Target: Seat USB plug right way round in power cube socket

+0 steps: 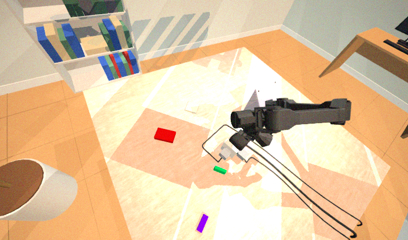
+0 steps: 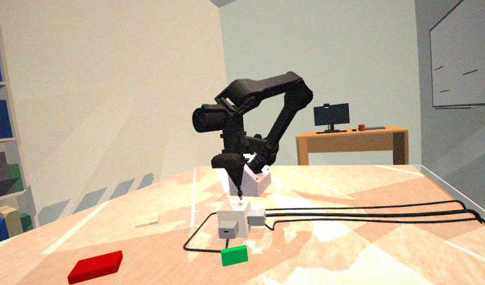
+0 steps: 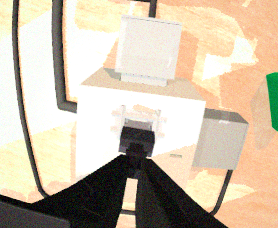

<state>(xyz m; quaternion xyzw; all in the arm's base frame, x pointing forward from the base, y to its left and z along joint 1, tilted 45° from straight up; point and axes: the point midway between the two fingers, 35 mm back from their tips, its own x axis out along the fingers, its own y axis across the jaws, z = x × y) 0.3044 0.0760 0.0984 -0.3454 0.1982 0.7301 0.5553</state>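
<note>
The dark USB plug lies 2 cm below my gripper tip. Also, from my gripper tip: flat tile 8 cm ahead, 34 cm to the right, 12 cm below; then USB socket 6 cm below; then green block 12 cm ahead, 5 cm to the left, 11 cm below.
</note>
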